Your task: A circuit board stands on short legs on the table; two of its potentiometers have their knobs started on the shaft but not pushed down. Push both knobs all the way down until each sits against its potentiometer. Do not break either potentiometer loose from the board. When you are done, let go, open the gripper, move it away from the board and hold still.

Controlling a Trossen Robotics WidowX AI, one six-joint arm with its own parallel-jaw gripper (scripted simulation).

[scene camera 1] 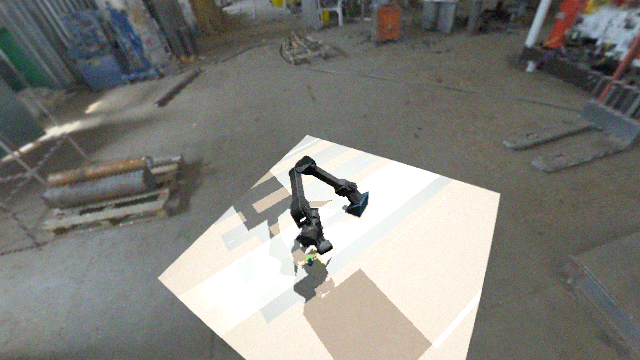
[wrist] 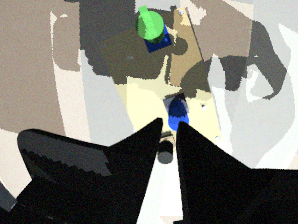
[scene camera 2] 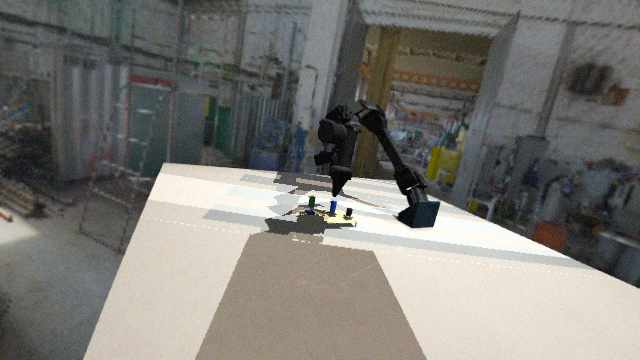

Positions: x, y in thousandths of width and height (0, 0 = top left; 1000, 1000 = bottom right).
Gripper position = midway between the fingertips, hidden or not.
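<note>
There's a green knob (wrist: 505, 123) that I can see, and my gripper is visible too. You'd find the gripper (scene camera 2: 521, 546) there, and the wrist view has my gripper as well (wrist: 569, 560).
</note>
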